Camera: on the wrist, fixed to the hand. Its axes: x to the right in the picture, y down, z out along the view.
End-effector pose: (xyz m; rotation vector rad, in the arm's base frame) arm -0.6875 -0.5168 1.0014 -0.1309 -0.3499 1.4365
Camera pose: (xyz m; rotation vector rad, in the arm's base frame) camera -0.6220 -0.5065 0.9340 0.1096 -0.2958 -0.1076
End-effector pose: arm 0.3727 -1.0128 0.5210 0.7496 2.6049 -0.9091
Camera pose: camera 0.3377 -0.9830 0.6036 1.2877 -2.4023 0.9090
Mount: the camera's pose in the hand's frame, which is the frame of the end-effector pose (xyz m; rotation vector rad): 0.0057 -0.0405 -0.0852 -0.0130 0.0358 -1.5565
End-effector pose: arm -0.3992 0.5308 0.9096 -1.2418 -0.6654 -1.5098
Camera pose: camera -0.4676 0.4671 0.8956 0.4990 1.6431 2.4514
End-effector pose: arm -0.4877 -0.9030 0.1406 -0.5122 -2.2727 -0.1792
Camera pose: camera -0.4507 -0.9623 0.2042 1.3214 -2.1100 -0.9121
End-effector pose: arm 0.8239 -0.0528 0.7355 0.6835 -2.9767 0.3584
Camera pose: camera 0.8376 -0.0701 0.8274 2.4374 -1.5554 0.1679
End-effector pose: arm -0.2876 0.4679 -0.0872 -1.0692 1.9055 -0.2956
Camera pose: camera -0.3343 0.4217 -0.0192 -2.3482 0.6996 -1.1174
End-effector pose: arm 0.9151 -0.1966 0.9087 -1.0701 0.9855 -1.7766
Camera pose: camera 0.8249 -0.1700 0.9185 1.5786 0.0248 2.2078
